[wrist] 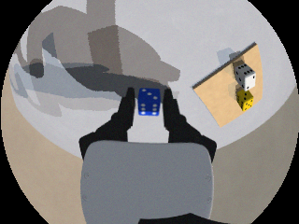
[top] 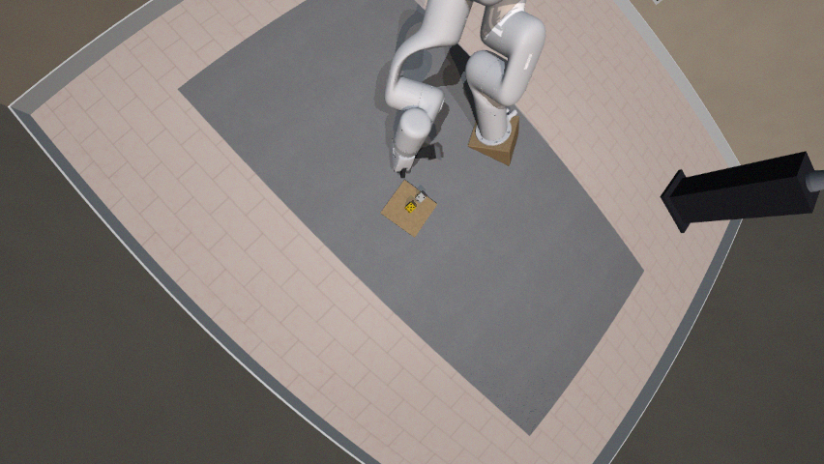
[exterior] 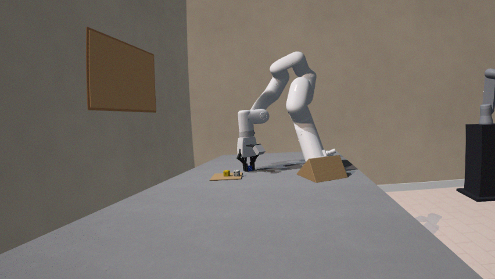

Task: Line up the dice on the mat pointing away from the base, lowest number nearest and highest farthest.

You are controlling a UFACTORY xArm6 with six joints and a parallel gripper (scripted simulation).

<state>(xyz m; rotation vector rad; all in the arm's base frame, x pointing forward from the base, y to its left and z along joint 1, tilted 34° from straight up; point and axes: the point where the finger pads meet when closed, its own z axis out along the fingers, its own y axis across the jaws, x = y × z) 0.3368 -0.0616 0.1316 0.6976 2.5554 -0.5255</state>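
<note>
The blue die lies 1 cm below my hand. The rest, counted from my hand: yellow die 14 cm to the left, 7 cm ahead, 1 cm below; then tan mat 14 cm to the left, 7 cm ahead, 2 cm below; then white die 14 cm to the left, 2 cm ahead, 1 cm below.
</note>
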